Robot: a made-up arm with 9 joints. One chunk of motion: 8 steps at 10 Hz.
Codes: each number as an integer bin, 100 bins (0 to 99) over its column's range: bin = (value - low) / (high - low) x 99, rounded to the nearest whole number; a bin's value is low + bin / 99 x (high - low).
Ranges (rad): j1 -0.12..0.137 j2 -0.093..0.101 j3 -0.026..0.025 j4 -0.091..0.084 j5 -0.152..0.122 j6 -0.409..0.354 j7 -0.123..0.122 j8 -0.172..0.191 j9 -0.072..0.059
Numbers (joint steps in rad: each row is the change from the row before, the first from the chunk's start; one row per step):
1: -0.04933 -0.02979 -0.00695 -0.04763 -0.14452 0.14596 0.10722 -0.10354 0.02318
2: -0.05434 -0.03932 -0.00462 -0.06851 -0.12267 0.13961 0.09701 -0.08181 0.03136
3: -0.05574 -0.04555 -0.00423 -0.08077 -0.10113 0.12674 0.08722 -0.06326 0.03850
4: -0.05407 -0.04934 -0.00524 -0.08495 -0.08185 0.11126 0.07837 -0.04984 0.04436
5: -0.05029 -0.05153 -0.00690 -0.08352 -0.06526 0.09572 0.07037 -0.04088 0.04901
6: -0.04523 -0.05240 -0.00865 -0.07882 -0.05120 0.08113 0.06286 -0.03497 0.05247
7: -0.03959 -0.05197 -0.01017 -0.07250 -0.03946 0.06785 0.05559 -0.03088 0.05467
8: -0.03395 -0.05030 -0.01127 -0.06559 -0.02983 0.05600 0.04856 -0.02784 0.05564
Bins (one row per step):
1: 27 32 37 25 3 72 93 19 72
2: 25 27 42 13 11 71 89 25 78
3: 25 24 42 6 18 70 85 30 84
4: 25 22 40 3 25 68 81 33 88
5: 27 21 37 4 31 65 78 36 91
6: 29 21 34 7 36 64 75 37 94
7: 31 21 31 10 41 62 72 38 96
8: 33 22 29 14 44 60 69 39 96

